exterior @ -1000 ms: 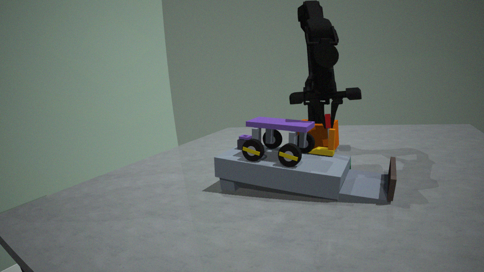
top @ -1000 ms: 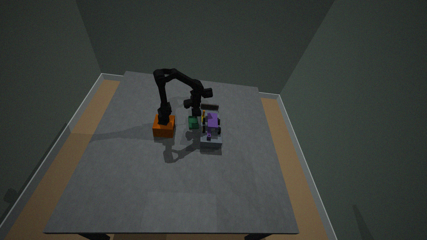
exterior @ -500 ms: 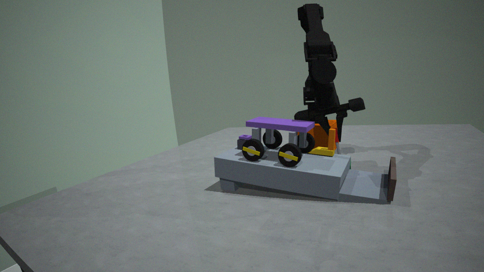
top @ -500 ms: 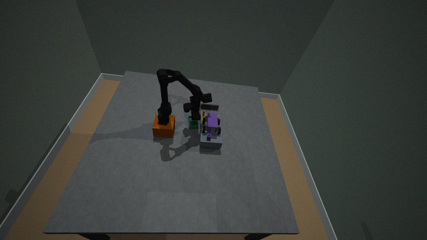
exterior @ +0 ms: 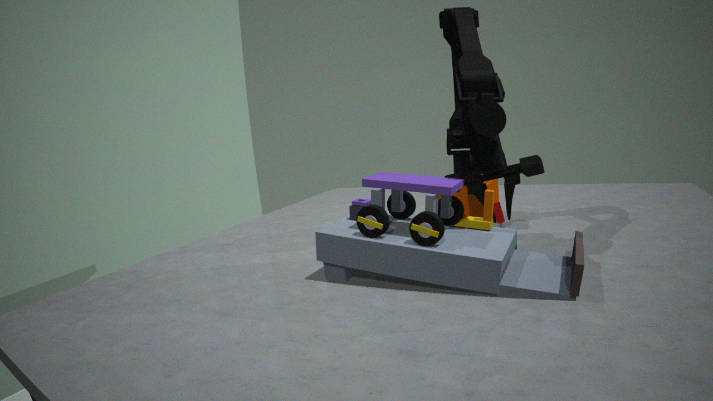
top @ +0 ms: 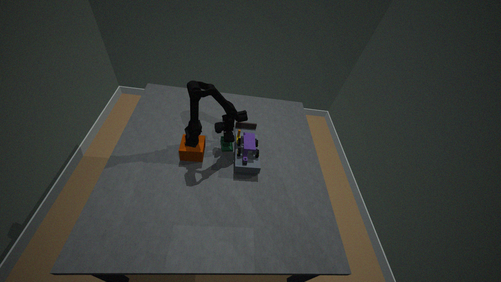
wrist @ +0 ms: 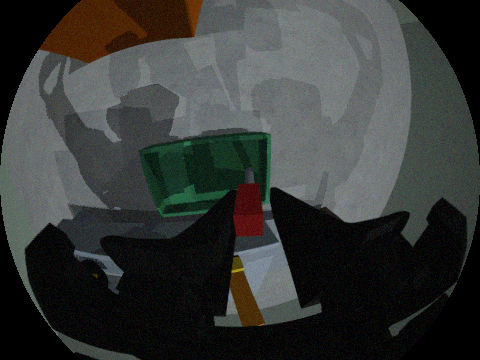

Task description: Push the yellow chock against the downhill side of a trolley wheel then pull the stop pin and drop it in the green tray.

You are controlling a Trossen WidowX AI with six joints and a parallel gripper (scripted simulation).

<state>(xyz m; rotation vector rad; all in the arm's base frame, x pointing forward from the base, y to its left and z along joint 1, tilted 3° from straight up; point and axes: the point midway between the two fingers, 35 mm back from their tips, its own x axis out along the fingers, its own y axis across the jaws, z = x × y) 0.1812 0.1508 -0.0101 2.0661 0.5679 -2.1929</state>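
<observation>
Now: gripper tip 10 mm short of the green tray, 30 mm to the left of it and 60 mm above it. From my gripper tip the other things lie so: red-headed stop pin: right at my gripper tip; then grey ramp: 150 mm ahead, 90 mm to the right, 10 mm below; then yellow chock: 80 mm ahead, 20 mm to the right, 30 mm above.
</observation>
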